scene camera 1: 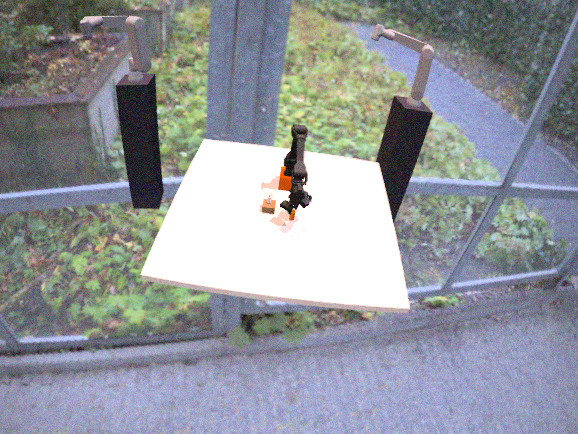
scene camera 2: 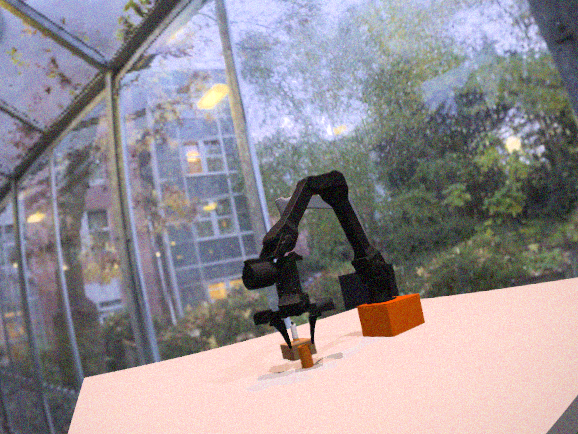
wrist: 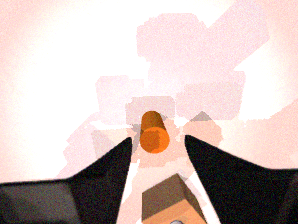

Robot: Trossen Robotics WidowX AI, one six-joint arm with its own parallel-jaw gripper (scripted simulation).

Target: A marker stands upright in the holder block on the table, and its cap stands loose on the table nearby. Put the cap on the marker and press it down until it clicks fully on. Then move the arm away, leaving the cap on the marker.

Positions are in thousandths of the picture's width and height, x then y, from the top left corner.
Scene:
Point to an orange cap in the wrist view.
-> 518,618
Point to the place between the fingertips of my gripper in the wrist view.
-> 532,627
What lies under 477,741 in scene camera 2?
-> My gripper.

